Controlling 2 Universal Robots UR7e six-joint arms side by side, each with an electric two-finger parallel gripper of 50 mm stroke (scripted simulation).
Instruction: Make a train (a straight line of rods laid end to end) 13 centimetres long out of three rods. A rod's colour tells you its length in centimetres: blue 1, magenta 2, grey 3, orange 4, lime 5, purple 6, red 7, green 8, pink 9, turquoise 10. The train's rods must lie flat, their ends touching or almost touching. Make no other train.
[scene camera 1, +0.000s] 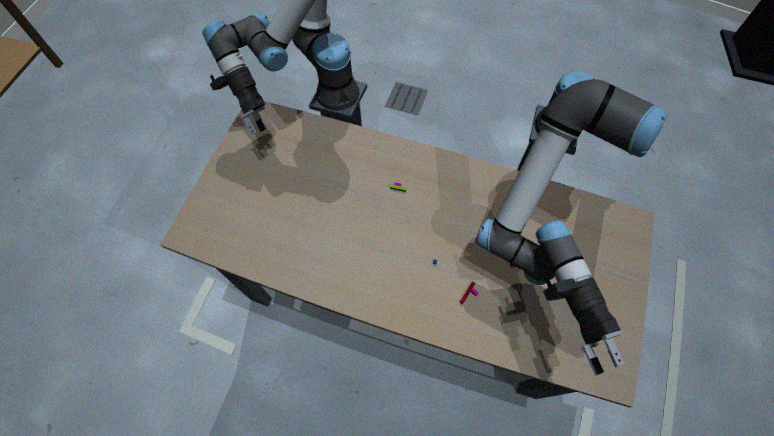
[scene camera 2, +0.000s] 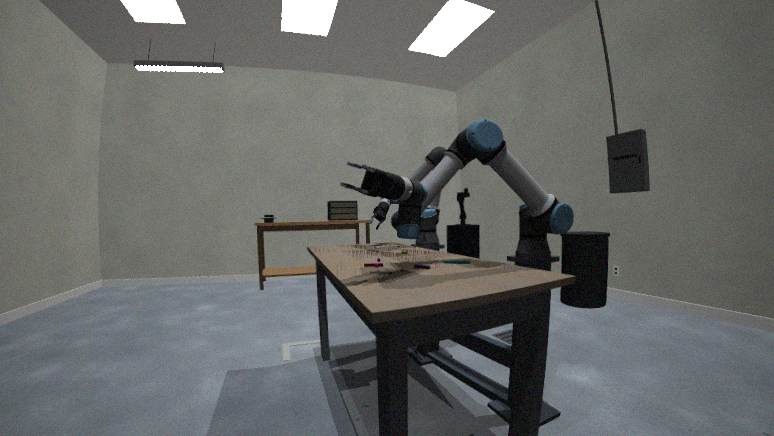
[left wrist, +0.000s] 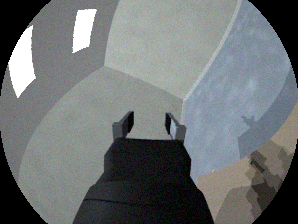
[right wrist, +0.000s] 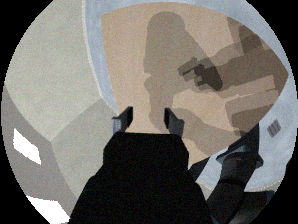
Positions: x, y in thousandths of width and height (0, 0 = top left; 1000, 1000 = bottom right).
In view: my left gripper (scene camera 1: 787, 847) and my right gripper (scene camera 1: 335, 304).
My left gripper is seen too in scene camera 2 (scene camera 2: 448, 400) and in the left wrist view (left wrist: 502, 529). My right gripper shows as well in the right wrist view (right wrist: 498, 507).
